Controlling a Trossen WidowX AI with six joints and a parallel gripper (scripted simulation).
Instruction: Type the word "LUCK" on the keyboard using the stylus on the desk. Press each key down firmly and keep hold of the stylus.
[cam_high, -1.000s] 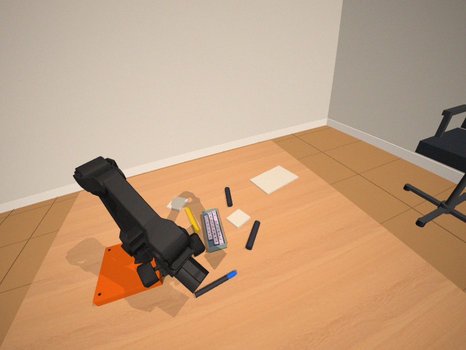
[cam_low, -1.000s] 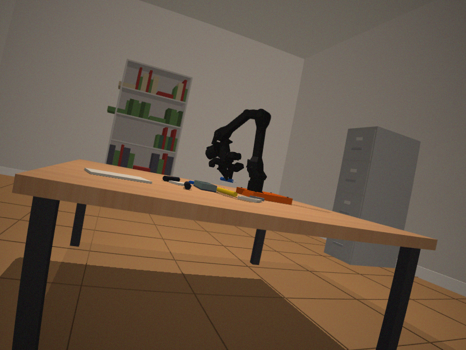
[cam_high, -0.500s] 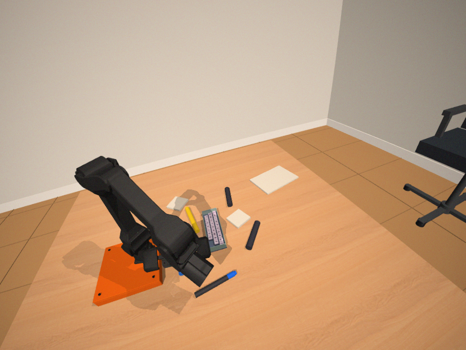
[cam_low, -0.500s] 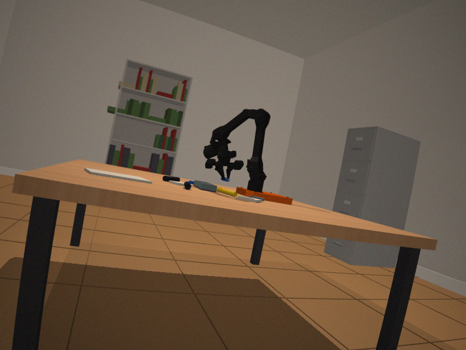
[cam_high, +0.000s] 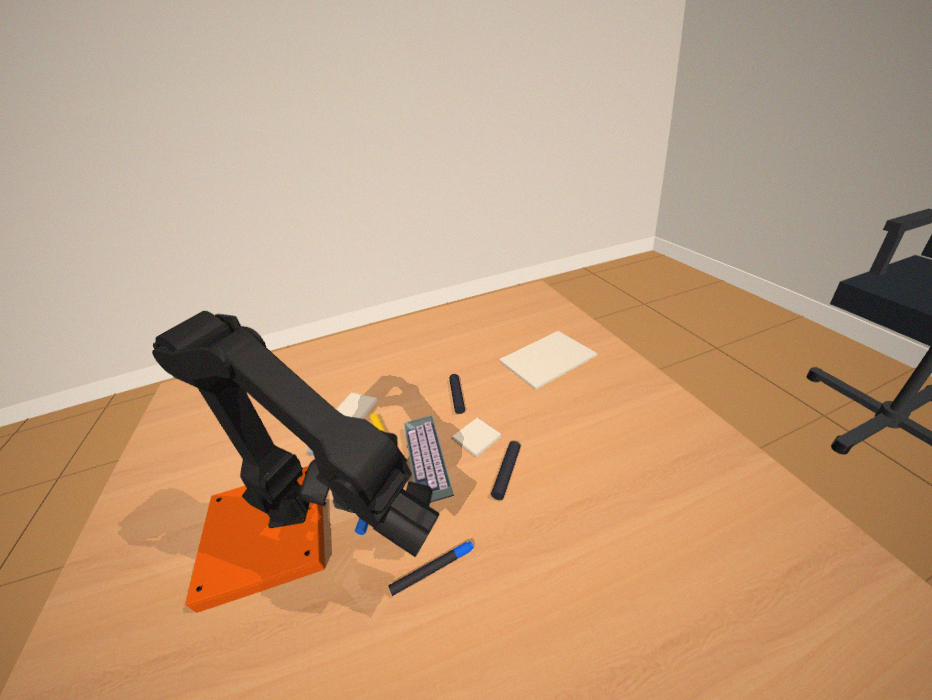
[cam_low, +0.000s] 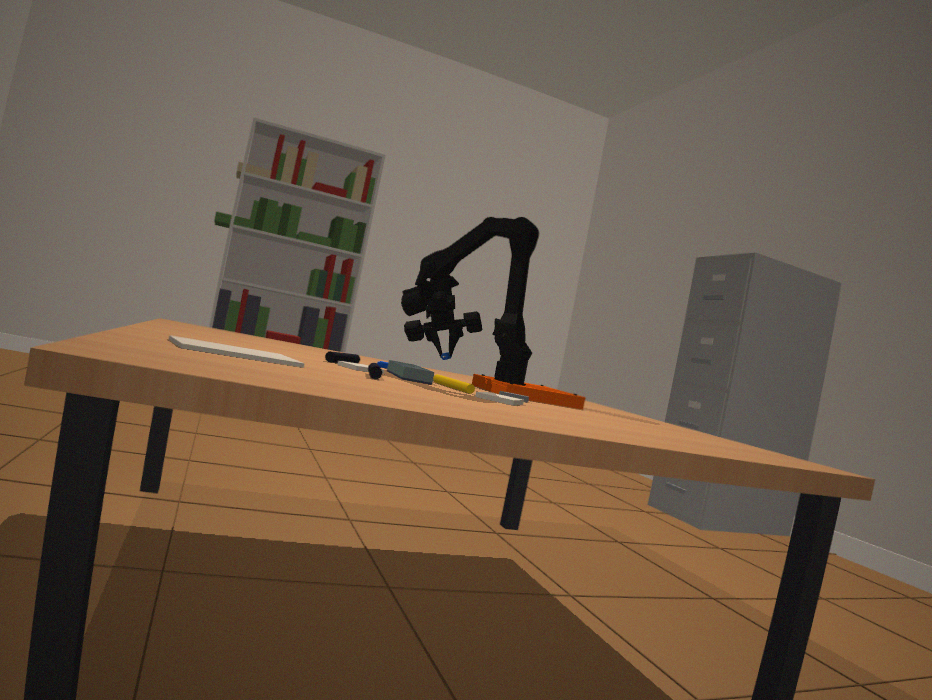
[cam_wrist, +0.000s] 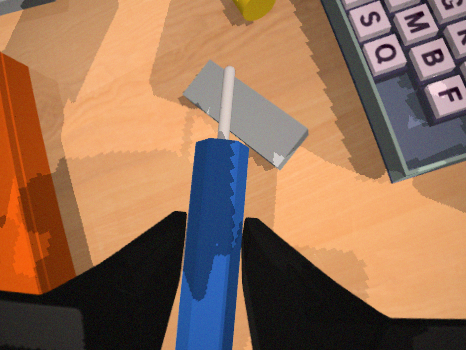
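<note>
The U key lies 110 mm ahead of my gripper tip, 100 mm to the left of it and 50 mm below it. Also, from my gripper tip: yellow highlighter (180 mm to the left, 50 mm below); then blue stylus (10 mm to the left); then cream pad (200 mm ahead, 140 mm to the left, 60 mm below).
</note>
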